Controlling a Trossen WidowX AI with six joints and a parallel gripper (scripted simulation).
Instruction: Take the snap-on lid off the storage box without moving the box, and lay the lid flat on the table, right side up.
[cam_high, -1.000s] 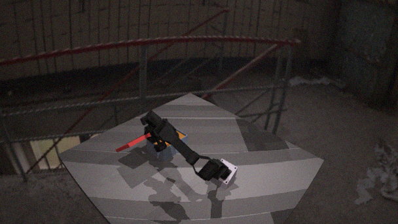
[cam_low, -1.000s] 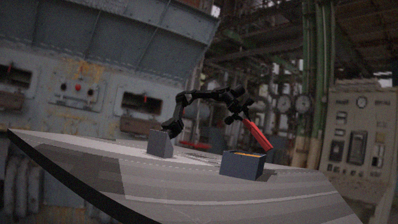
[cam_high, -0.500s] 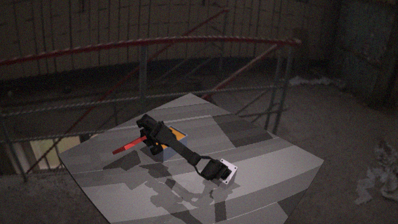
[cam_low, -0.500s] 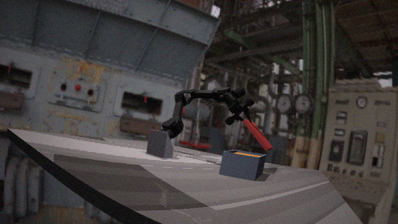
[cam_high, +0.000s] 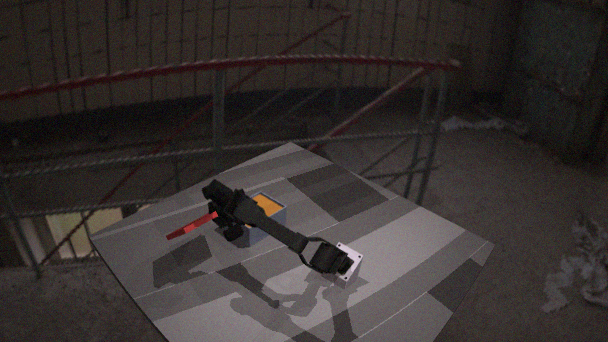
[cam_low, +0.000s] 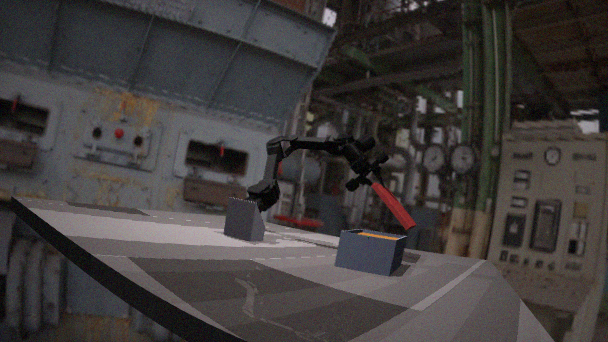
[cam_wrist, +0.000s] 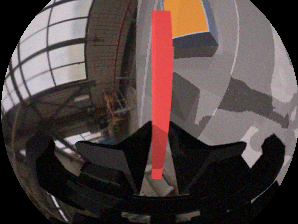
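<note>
Now: the red lid 60 mm ahead of my gripper tip, 10 mm to the left of it and 50 mm below it. The rest, counted from my gripper tip: storage box 90 mm ahead, 270 mm to the right, 190 mm below.
</note>
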